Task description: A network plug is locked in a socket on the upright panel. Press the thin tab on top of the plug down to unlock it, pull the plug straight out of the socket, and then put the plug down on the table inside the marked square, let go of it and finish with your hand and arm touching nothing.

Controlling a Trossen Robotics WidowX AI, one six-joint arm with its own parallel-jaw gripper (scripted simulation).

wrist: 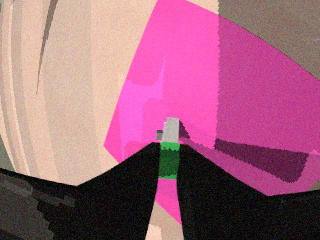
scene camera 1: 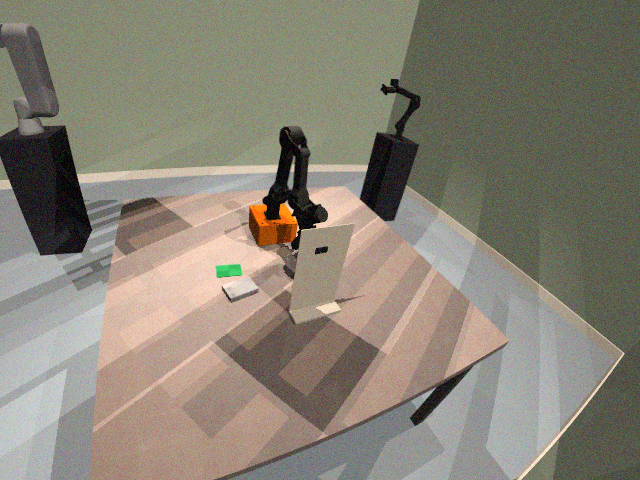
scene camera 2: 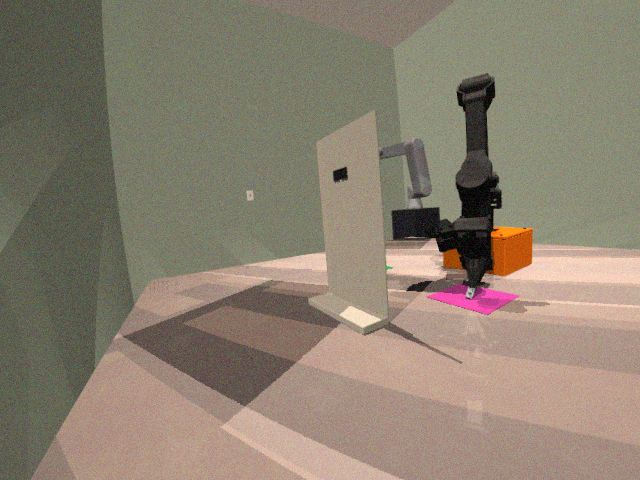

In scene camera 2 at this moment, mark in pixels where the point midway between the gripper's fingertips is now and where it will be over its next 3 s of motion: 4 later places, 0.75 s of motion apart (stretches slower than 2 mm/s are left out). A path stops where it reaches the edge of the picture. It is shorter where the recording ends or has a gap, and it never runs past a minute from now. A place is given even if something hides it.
My gripper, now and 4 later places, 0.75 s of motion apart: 472, 288; 472, 282; 472, 277; 472, 269; 472, 258
